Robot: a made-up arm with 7 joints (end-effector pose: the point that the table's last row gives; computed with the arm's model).
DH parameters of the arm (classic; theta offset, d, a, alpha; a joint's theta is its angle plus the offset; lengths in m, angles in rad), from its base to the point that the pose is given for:
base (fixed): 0 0.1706 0.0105 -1.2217
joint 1: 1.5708 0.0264 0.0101 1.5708
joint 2: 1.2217 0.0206 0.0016 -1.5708
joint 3: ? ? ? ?
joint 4: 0 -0.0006 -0.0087 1.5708
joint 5: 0 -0.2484 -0.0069 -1.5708
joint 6: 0 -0.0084 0.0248 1.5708
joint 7: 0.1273 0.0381 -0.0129 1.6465
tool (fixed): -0.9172 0.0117 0 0
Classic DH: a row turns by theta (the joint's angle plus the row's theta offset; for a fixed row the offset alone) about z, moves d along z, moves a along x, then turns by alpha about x.
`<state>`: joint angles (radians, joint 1 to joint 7).
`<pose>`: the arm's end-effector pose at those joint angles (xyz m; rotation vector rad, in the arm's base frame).
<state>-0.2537 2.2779 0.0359 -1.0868 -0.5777 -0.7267 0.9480</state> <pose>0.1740 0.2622 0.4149 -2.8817 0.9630 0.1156</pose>
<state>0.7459 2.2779 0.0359 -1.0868 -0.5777 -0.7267 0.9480</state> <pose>0.2165 0.3313 0.2253 2.5520 -0.4281 -1.3795</pose>
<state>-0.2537 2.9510 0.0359 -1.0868 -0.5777 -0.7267 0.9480</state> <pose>0.1322 0.0837 0.5214 -2.3321 0.5457 0.2945</pose>
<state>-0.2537 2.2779 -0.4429 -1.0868 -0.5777 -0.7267 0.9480</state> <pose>0.1691 0.3145 0.3518 2.9579 -0.5346 -0.6442</pose>
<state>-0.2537 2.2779 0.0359 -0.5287 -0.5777 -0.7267 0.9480</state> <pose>0.0826 0.3242 0.4353 -3.0390 0.3385 -0.4411</pose>
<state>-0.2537 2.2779 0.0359 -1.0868 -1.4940 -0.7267 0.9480</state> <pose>0.1656 0.2499 0.4338 -2.3460 0.1416 0.6967</pose>
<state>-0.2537 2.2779 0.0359 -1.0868 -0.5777 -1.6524 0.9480</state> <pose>0.1698 0.2773 0.4540 2.3020 -1.3514 -1.2087</pose>
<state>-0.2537 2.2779 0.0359 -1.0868 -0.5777 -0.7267 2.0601</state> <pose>0.1735 0.2453 0.4078 2.0990 -0.5710 0.3471</pose>
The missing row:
joint 3: -1.5708 -0.1999 0.0084 -1.5708
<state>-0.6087 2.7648 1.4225 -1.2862 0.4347 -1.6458 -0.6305</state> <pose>-0.1320 -0.0598 0.5242 0.6794 1.0757 -0.4823</pose>
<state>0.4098 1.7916 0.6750 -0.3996 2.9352 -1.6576 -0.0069</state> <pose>0.1352 0.4187 0.3047 0.3560 0.5163 -2.7030</pose>
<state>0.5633 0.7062 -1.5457 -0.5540 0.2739 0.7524 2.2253</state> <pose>-0.1985 0.1322 -0.1907 1.7859 2.0920 0.3742</pose>
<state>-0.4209 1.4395 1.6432 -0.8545 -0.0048 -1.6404 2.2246</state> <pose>0.0577 0.4163 0.2644 0.3991 -2.4331 0.5550</pose>
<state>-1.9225 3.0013 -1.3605 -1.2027 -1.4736 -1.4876 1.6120</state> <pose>-0.1877 0.2947 0.3111 2.1183 0.5145 -0.0085</pose>
